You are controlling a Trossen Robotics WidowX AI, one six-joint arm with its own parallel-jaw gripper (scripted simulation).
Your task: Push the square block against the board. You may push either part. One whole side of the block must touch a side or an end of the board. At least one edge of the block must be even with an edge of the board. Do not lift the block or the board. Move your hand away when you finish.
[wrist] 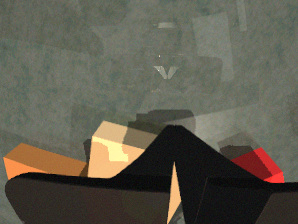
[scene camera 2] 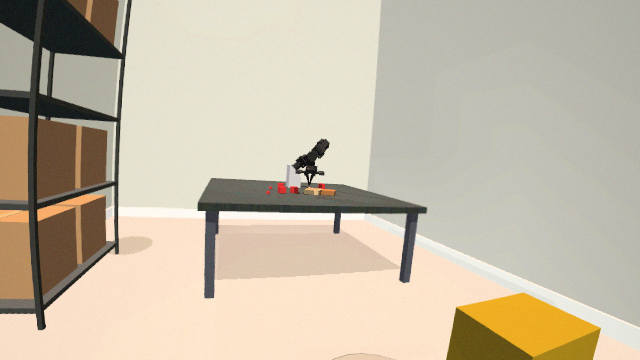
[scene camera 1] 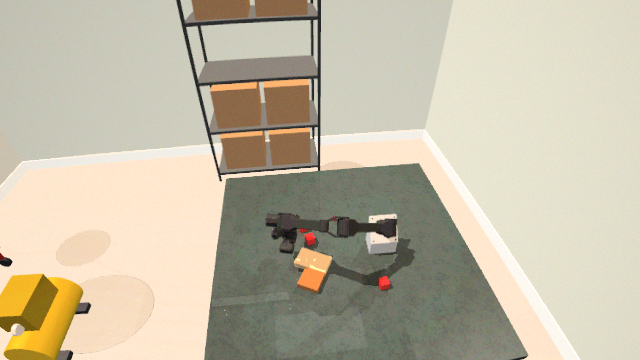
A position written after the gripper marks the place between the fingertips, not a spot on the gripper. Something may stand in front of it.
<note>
The gripper (wrist: 173, 132) is shut and holds nothing. Also in view: a tan board (wrist: 114, 146), an orange square block (wrist: 27, 158) and a red cube (wrist: 257, 162).
</note>
